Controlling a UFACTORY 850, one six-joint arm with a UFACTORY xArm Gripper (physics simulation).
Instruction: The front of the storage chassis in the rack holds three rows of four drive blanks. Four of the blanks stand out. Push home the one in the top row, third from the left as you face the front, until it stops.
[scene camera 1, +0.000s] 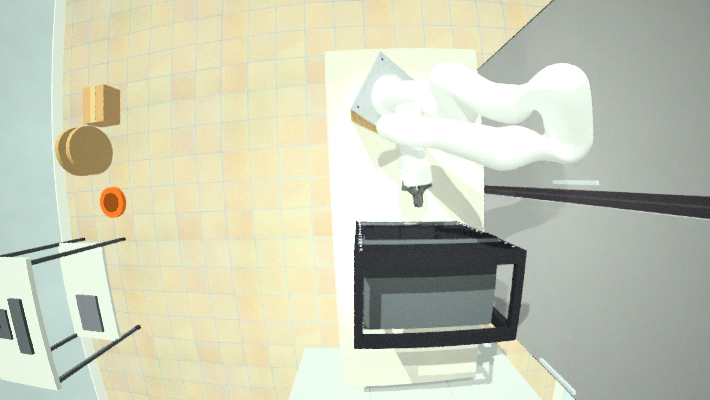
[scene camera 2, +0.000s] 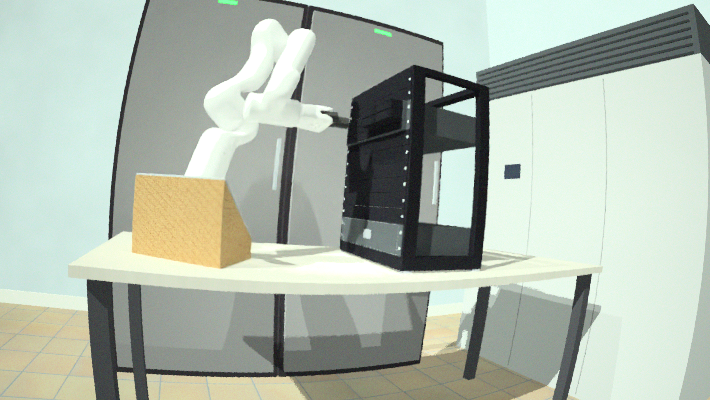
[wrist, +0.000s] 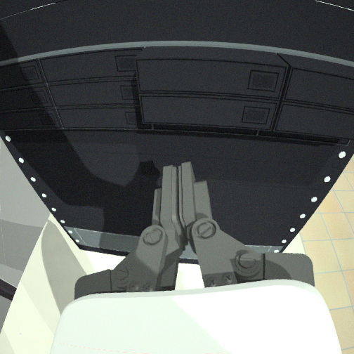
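Observation:
The black storage chassis (scene camera 2: 361, 119) sits high in the rack (scene camera 2: 414, 200) (scene camera 1: 435, 340). In the wrist view its drive blanks run across the upper part. The top-row third blank (wrist: 200, 75) stands out, showing its top face and left side. The blank under it (wrist: 200, 111) stands out too. The top-row fourth blank (wrist: 325, 87) and the one below it (wrist: 315, 120) also look proud; their right ends are partly cut off. The third row is hidden beneath these. My gripper (scene camera 1: 418, 205) (scene camera 2: 347, 122) (wrist: 182, 179) is shut and empty, in front of the rack; its tips appear below the third-column blanks, apart from the front.
The rack stands on the table (scene camera 1: 345, 200) (scene camera 2: 300, 282). Dark panels (wrist: 225, 160) fill the rack front below the chassis, with a grey panel (scene camera 2: 382, 240) at the bottom. Tall grey cabinets (scene camera 2: 210, 100) stand behind the arm. A stool-like orange ring (scene camera 1: 121, 202) and cartons (scene camera 1: 111, 105) are on the floor.

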